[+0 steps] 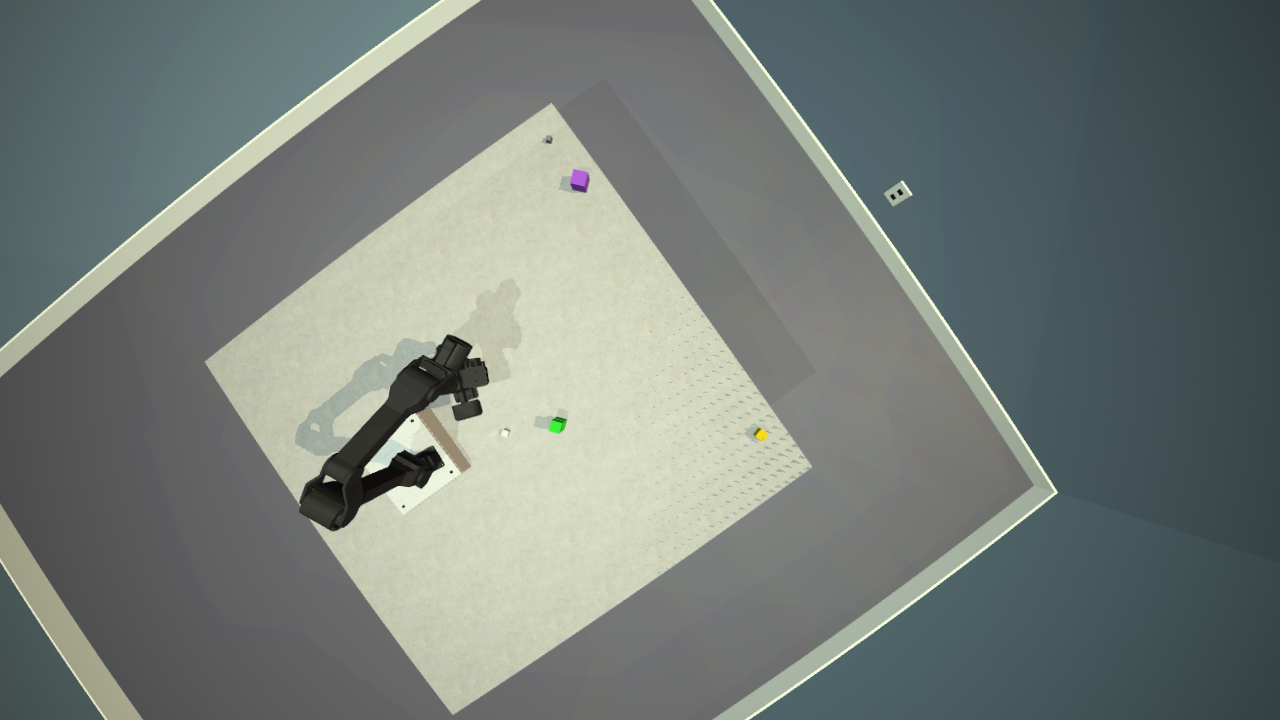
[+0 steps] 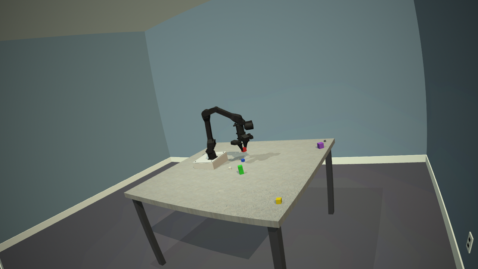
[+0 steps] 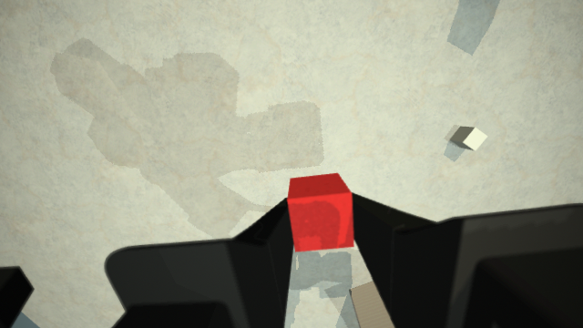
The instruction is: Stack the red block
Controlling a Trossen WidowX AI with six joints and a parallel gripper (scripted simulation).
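My gripper tip is now 90 mm above the blue block and 30 mm past it. The rest, counted from my gripper tip: tiny grey cube 520 mm to the left, 480 mm ahead, 90 mm below; then red block 10 mm above; then purple block 500 mm ahead, 360 mm to the left, 80 mm below.
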